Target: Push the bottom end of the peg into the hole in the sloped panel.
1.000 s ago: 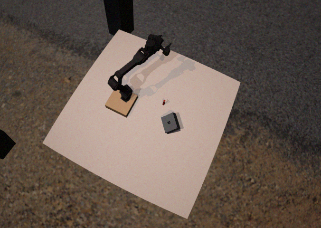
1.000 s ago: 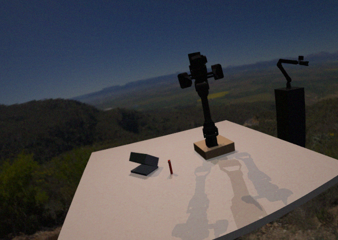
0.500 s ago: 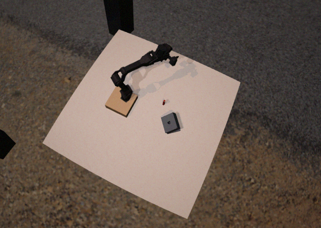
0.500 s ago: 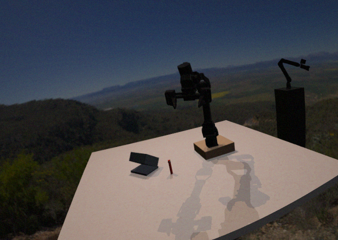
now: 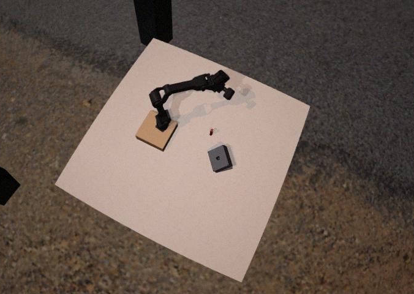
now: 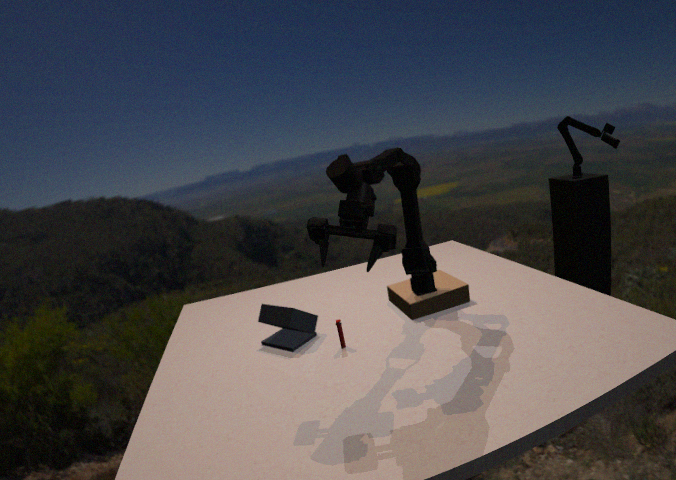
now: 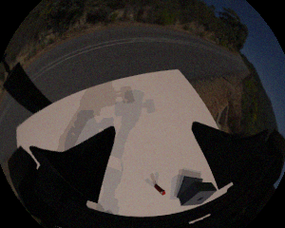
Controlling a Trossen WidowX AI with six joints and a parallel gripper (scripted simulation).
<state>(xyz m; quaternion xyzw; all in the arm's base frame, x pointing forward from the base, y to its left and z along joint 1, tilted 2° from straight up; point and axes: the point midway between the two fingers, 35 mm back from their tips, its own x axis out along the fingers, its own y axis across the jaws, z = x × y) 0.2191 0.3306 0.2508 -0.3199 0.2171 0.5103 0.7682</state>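
Right now the red peg is 4 cm ahead of my gripper tip, 20 cm to the right of it and 22 cm below it. From my gripper tip the other things lie so: sloped panel (18 cm ahead, 32 cm to the right, 21 cm below).
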